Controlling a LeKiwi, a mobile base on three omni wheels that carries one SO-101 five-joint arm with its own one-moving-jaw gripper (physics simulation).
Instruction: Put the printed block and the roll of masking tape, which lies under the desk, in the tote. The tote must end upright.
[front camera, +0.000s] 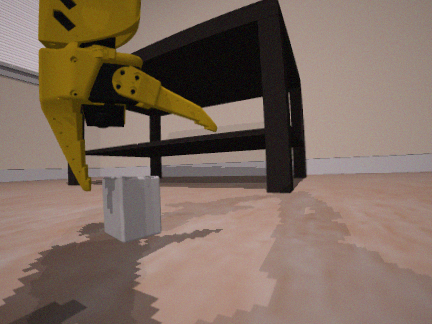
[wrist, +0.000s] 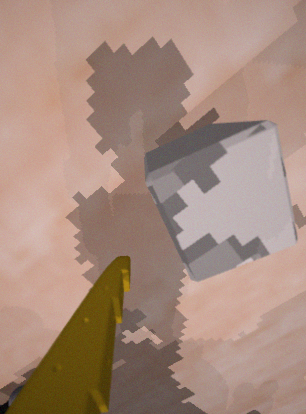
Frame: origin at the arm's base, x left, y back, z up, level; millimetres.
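Seen in the pictures: hand, tool point: (front camera: 90, 184) (wrist: 130, 268).
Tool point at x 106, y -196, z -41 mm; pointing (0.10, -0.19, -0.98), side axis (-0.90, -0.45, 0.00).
Offsets run from my tool point to a thing's top centre. "spot": to the spot under its first point. Level surfaces: height alone.
The printed block {dx -18, dy -34, dz +5 mm} (front camera: 132, 210) (wrist: 237, 192), a light grey block, stands on the floor in the front view. In the wrist view it lies beyond the fixed jaw's tip and to its right, tilted in the picture, with shadow patches on its face. My gripper (front camera: 151, 159) is open wide and empty. In the front view its fixed jaw points down at the block's upper left, and its moving jaw is swung out to the right, above the block. In the wrist view one notched jaw shows. The masking tape and the tote do not show in either view.
The black desk {spot: dx -222, dy -283, dz +138 mm} (front camera: 276, 105) stands behind the block, with a low shelf (front camera: 215, 142) between its legs. Its nearest leg meets the floor to the right of the block. A wall with a white baseboard (front camera: 365, 164) runs behind. Shadows lie across the wooden floor {dz -48 mm} (front camera: 210, 280).
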